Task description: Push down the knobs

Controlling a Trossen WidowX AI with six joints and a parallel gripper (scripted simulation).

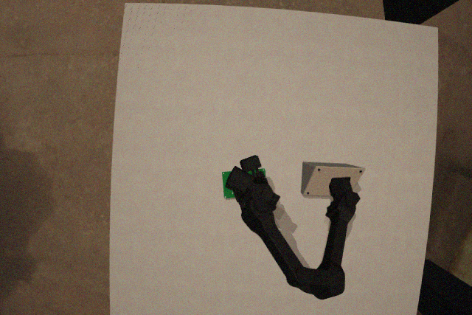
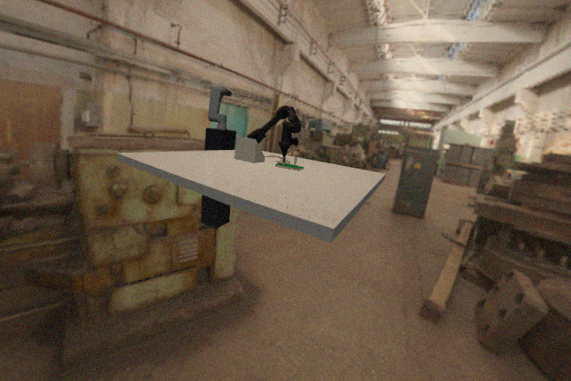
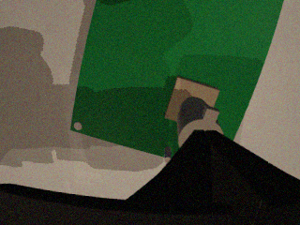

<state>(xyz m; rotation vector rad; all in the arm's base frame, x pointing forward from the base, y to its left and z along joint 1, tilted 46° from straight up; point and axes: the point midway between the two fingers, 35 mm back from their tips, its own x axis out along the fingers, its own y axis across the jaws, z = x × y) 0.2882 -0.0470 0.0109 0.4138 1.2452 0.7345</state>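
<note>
Right now my gripper tip is 10 mm above the knob.
</note>
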